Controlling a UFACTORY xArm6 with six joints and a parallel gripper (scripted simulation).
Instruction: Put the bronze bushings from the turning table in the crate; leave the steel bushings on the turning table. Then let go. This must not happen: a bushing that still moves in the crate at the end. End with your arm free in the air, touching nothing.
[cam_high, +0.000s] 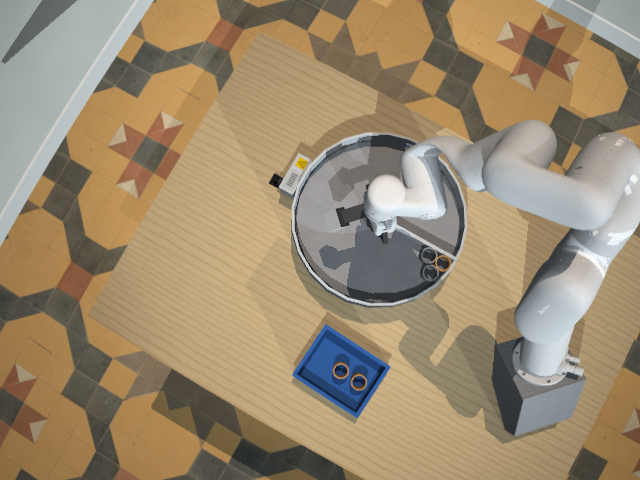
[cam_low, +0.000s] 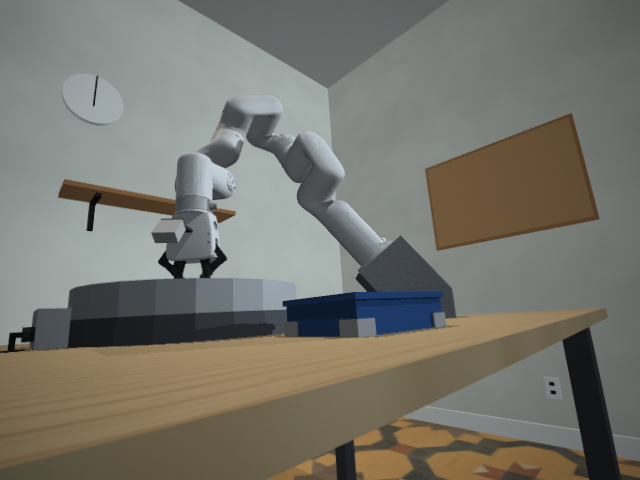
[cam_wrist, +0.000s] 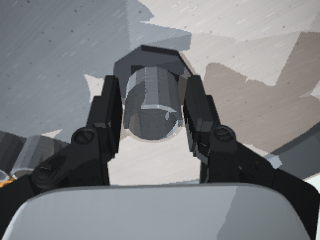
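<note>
Right now the turning table is 5 cm below my hand, 1 cm to the right of it and 1 cm ahead of it. The rest, counted from my hand: blue crate (37 cm to the left, 8 cm below, 3 cm behind).
</note>
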